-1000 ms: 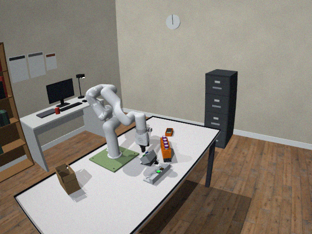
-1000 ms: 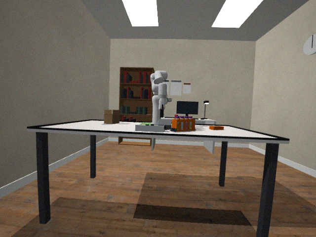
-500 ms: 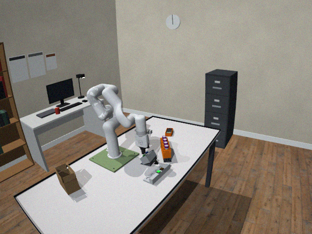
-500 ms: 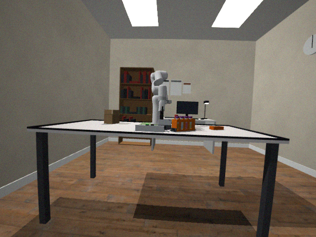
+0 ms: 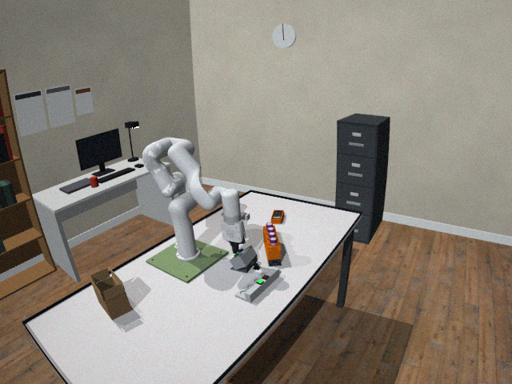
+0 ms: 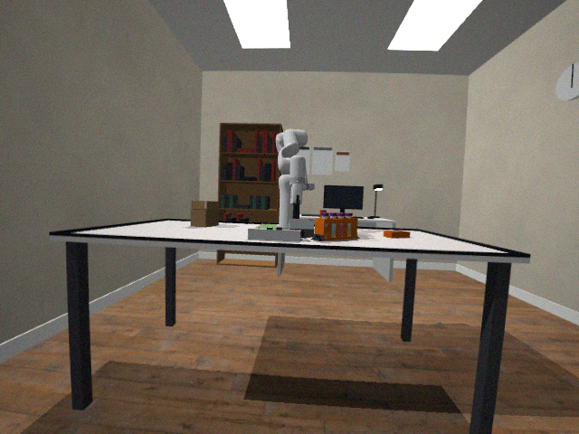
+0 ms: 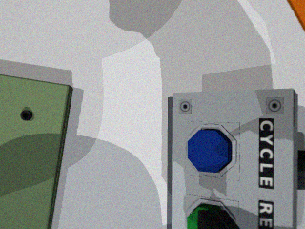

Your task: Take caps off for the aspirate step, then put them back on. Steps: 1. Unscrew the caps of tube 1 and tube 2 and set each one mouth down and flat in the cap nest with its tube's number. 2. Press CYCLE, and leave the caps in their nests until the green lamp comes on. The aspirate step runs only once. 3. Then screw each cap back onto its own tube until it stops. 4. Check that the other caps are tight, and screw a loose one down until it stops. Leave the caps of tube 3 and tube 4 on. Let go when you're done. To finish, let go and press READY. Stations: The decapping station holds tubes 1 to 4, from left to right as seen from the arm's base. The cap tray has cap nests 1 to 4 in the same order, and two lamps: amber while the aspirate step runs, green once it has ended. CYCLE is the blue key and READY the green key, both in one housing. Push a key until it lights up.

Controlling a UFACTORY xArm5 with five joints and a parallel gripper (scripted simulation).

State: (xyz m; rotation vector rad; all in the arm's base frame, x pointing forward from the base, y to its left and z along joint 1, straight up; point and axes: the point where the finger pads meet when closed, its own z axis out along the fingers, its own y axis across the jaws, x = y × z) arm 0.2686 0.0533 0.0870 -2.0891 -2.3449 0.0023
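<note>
Right now the green ready key is 30 mm below my hand. Also, from my hand: grey key housing (20 mm ahead, 20 mm to the left, 50 mm below); then cap 4 (130 mm ahead, 130 mm to the left, 10 mm above); then blue cycle key (40 mm to the left, 30 mm below).
</note>
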